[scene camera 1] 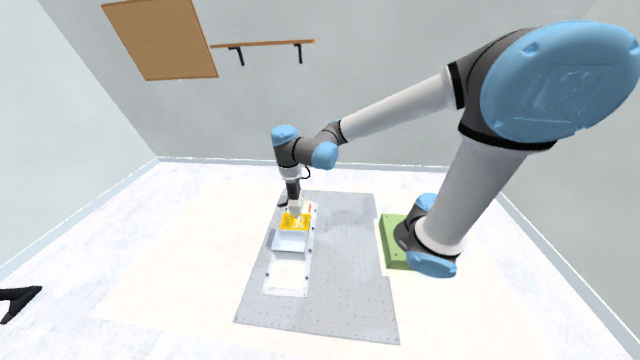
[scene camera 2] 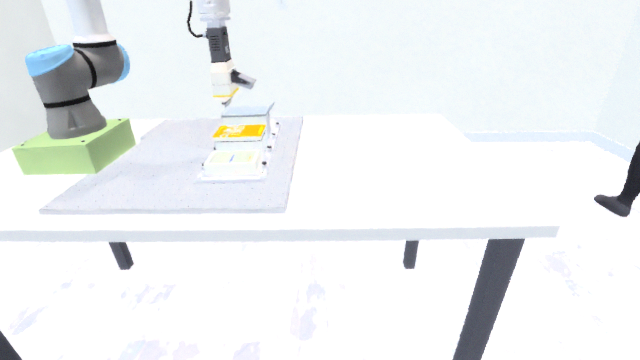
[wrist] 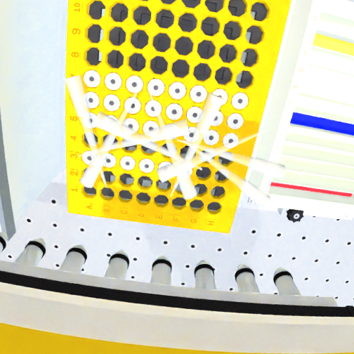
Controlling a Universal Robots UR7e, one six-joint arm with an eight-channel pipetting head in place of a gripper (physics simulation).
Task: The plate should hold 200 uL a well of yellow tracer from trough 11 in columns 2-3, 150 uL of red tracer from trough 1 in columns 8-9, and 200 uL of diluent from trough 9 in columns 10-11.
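Observation:
My pipetting head is raised above the deck, near the reservoir end of the tip rack; its row of nozzles is bare, with black rings showing and no tips on. The yellow tip rack has seated tips in rows 5 to 7 and some in row 3. Several loose white tips lie crossed over it, some reaching past its edge. The reservoir shows a yellow trough, a blue trough and a red trough. I cannot make out the plate.
A pale open box stands beside the rack, on the side away from the reservoir. A white base extends beyond it. The perforated grey board lies under everything. The green robot base stands at its side.

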